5 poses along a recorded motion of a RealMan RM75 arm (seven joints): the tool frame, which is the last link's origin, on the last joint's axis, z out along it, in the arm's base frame.
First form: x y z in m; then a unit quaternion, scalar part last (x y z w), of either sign.
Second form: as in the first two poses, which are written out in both.
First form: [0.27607, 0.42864, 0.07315, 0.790, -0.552, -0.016, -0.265]
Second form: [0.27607, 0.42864, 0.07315, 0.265, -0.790, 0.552, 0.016]
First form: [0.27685, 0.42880, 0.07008, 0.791, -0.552, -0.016, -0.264]
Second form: [0.27685, 0.42880, 0.07008, 0.264, -0.791, 0.552, 0.016]
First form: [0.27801, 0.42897, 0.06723, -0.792, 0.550, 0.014, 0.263]
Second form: [0.27801, 0.42897, 0.06723, 0.263, -0.792, 0.550, 0.014]
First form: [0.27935, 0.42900, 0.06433, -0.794, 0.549, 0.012, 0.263]
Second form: [0.27935, 0.42900, 0.06433, 0.263, -0.794, 0.549, 0.012]
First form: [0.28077, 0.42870, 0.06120, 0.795, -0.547, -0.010, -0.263]
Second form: [0.28077, 0.42870, 0.06120, 0.263, -0.795, 0.547, 0.010]
